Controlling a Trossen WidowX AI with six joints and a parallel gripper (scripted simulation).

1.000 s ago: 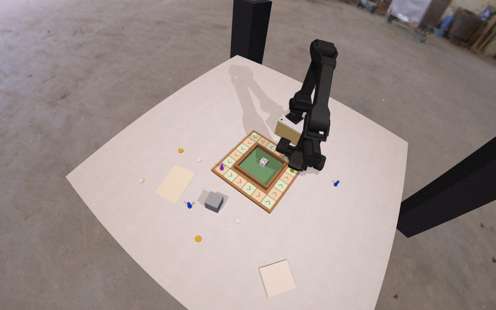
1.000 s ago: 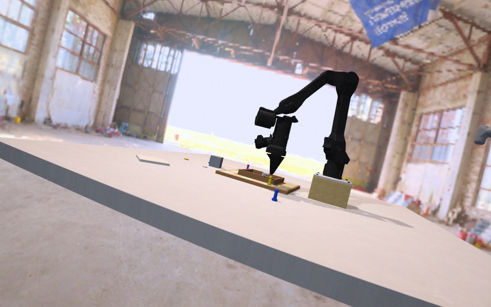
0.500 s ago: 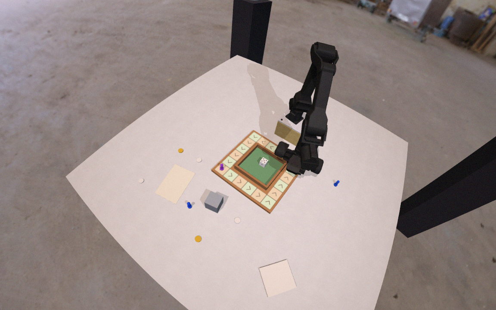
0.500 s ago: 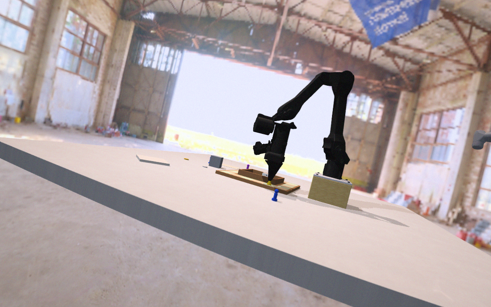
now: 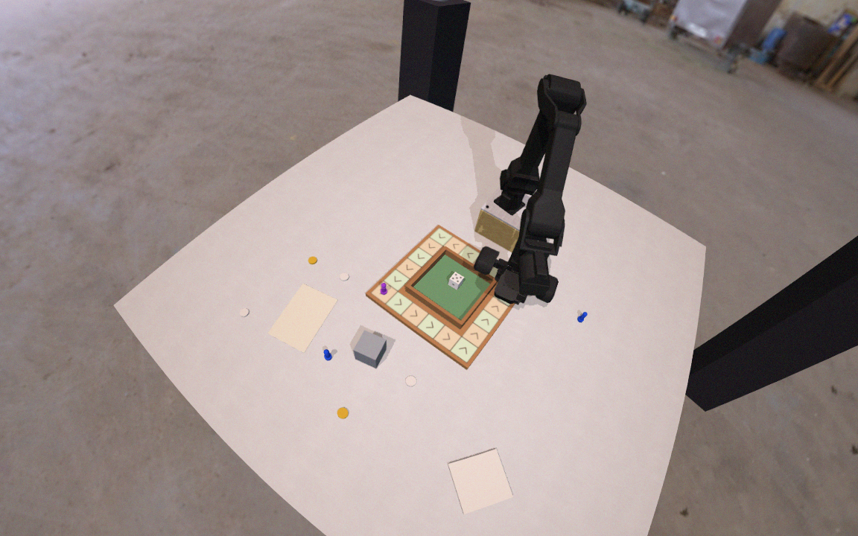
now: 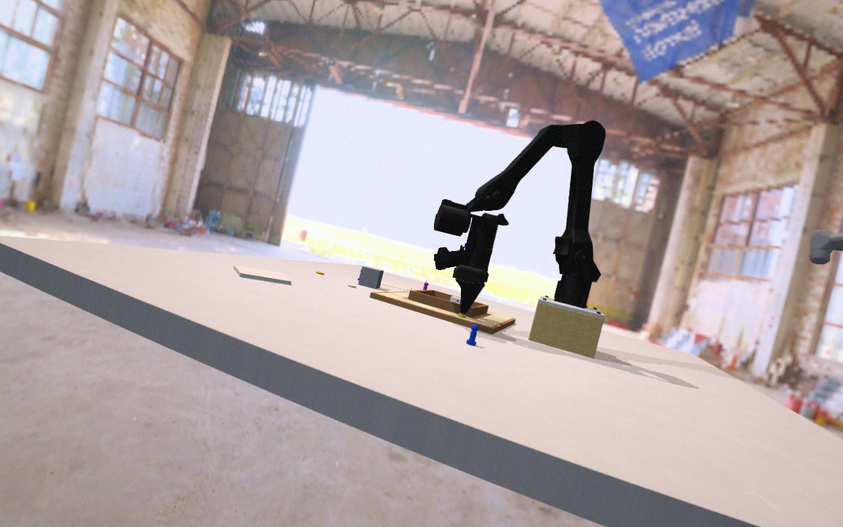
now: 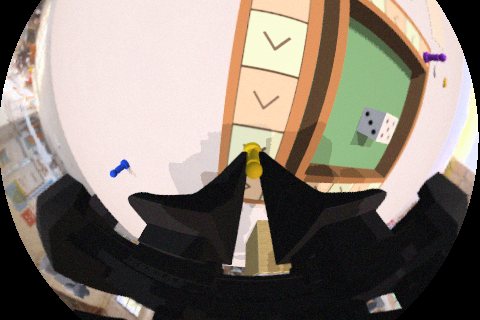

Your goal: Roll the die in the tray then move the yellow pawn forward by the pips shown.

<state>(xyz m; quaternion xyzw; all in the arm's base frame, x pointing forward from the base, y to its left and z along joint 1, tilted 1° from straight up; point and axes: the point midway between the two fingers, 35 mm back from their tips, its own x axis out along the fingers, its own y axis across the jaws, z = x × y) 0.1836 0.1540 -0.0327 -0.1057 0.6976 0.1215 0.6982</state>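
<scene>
The white die lies 7 cm ahead of my gripper tip, 11 cm to the right of it and 1 cm above it. The rest, counted from my gripper tip: purple pawn: 21 cm ahead, 20 cm to the right, 1 cm above; grey block: 33 cm ahead, 11 cm to the right; yellow pawn: 1 cm above.
</scene>
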